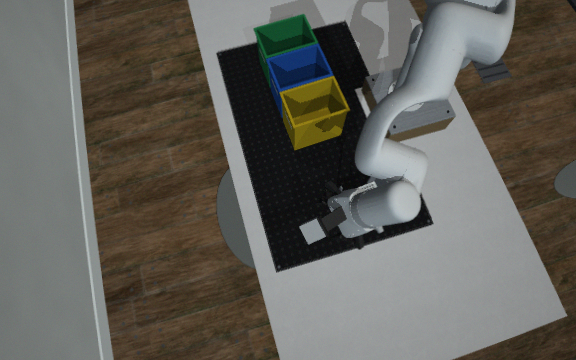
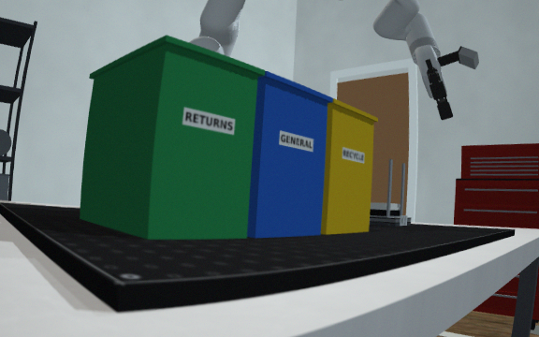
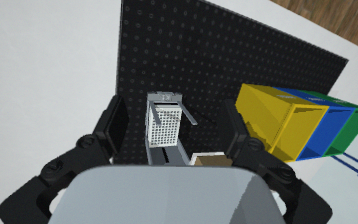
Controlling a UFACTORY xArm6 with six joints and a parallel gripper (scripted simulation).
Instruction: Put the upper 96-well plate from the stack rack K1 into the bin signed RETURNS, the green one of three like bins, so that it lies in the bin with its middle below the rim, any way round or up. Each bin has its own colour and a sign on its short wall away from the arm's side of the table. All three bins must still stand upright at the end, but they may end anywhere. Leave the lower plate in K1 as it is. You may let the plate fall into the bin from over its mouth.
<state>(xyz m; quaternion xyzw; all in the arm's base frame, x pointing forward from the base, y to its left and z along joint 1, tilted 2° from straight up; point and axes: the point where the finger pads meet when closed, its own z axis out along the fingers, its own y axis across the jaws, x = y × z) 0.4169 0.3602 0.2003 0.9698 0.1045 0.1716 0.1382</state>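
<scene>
Now: the white 96-well plate 15 cm behind my hand, 7 cm to the right of it and 23 cm below it. The rest, counted from my hand: yellow recycle bin 9 cm behind, 37 cm to the right, 19 cm below; then dark plate 15 cm behind, 7 cm to the right, 25 cm below; then blue general bin 9 cm behind, 51 cm to the right, 19 cm below.
</scene>
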